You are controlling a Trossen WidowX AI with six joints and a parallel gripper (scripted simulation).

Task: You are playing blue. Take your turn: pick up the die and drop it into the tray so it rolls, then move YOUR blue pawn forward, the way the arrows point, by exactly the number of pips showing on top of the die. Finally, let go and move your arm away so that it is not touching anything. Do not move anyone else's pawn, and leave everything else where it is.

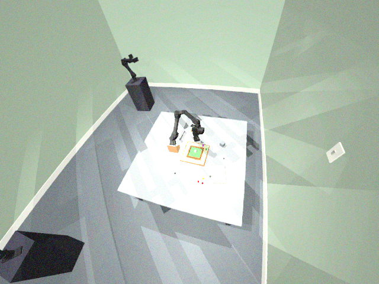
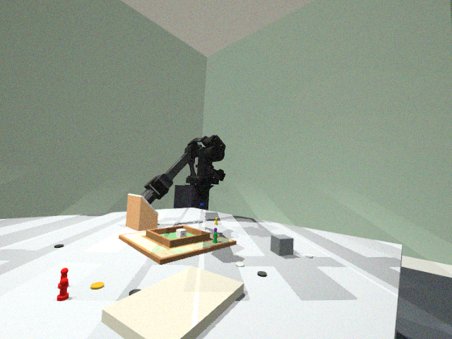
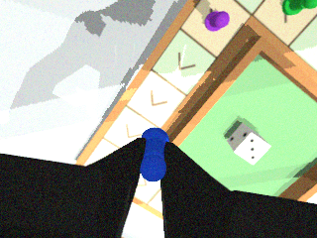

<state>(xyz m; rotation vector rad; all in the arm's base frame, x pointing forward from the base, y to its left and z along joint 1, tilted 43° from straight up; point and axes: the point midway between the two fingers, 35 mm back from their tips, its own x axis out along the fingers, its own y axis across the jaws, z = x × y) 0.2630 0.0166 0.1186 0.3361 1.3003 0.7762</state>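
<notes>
Now: gripper tip 10 cm above the purple pawn, 8 cm short of it and 1 cm to the left of it. Also, from my gripper tip: blue pawn 1 cm above; white die 10 cm to the right, 10 cm below; green pawn 12 cm ahead, 10 cm below, 6 cm to the right.
</notes>
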